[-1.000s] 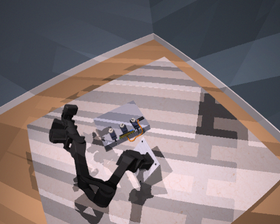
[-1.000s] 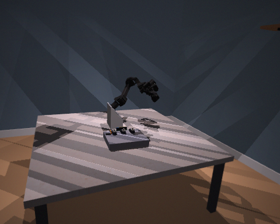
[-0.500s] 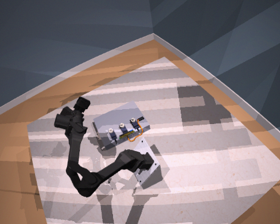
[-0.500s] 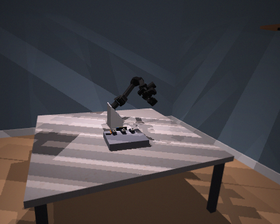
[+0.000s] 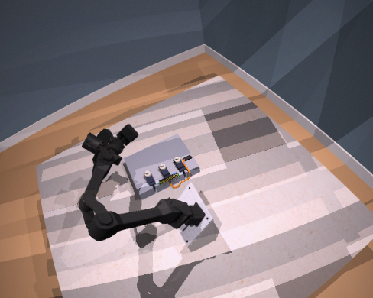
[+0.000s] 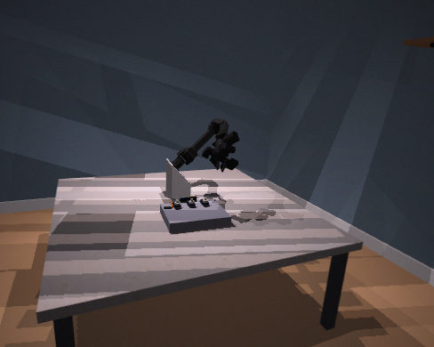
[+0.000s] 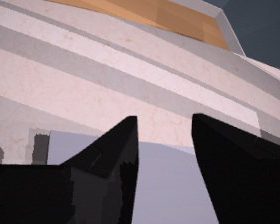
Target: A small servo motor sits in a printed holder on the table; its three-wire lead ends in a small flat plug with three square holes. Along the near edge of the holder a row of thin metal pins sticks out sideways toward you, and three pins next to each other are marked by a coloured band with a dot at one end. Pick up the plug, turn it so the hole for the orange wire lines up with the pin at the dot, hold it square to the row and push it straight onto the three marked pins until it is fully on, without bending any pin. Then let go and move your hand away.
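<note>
Right now the blue band is 16 cm behind my gripper tip, 14 cm to the right of it and 18 cm below it. Round my gripper tip: holder: 11 cm to the right, 23 cm below.
</note>
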